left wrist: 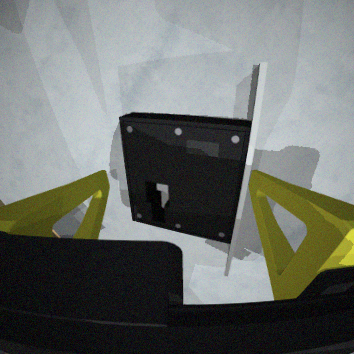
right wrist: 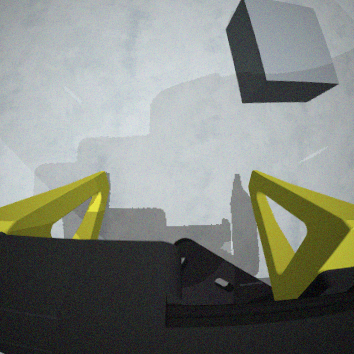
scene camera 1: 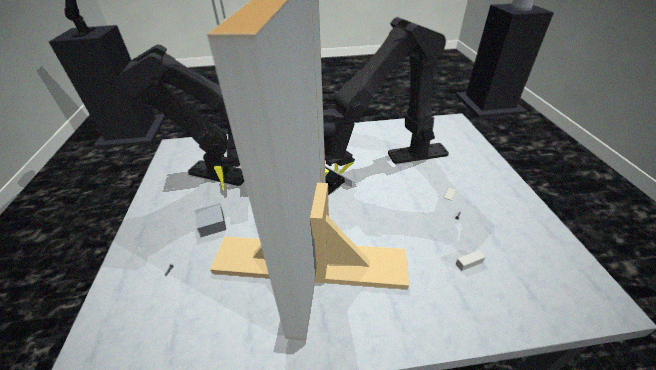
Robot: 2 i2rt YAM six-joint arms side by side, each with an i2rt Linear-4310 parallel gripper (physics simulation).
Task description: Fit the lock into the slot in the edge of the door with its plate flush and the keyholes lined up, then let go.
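Places are measured from the left arm's base along level axes (x back, y right, z up), in millimetres.
Pixels of known places: left gripper, fingertip midpoint: [left wrist: 178, 177] [scene camera 1: 326, 180]; right gripper, fingertip midpoint: [right wrist: 178, 178] [scene camera 1: 240, 190]; left arm's base at its link origin: [scene camera 1: 417, 154].
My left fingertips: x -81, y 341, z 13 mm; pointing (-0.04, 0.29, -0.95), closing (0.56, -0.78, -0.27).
Observation:
For each thing: its top centre in the pictures, then the offset to it from my left fingertips.
- lock at its top centre: [left wrist: 178, 190] [scene camera 1: 327, 176] dx +1, dy -4, dz +13 mm
- grey block at its top centre: [right wrist: 293, 38] [scene camera 1: 208, 215] dx -96, dy +341, dz +23 mm
- dark bolt at its top centre: [scene camera 1: 167, 268] dx -230, dy +434, dz -3 mm
- white block at its top centre: [scene camera 1: 471, 257] dx -366, dy -278, dz +9 mm
- small cream piece at its top centre: [scene camera 1: 449, 193] dx -132, dy -349, dz -11 mm
The lock [scene camera 1: 335, 184] [left wrist: 200, 172] is a flat black case with a keyhole. It lies on its side on the table, its thin pale plate [left wrist: 256, 112] standing upright along its right side in the left wrist view. My left gripper [scene camera 1: 338, 171] [left wrist: 178, 177] is open above the lock, with case and plate between the finger directions but not gripped. My right gripper [scene camera 1: 223, 188] [right wrist: 178, 178] is open and empty above the table; the door partly hides it in scene camera 1. The tall grey door [scene camera 1: 280, 150] stands upright. Its slot cannot be made out.
A wooden stand [scene camera 1: 390, 270] braces the door. A grey block [scene camera 1: 210, 220] [right wrist: 292, 45] lies left of the door, with a dark bolt [scene camera 1: 169, 270] nearer the front. At the right lie a white block [scene camera 1: 471, 260], a small cream piece [scene camera 1: 450, 194] and another bolt [scene camera 1: 457, 216].

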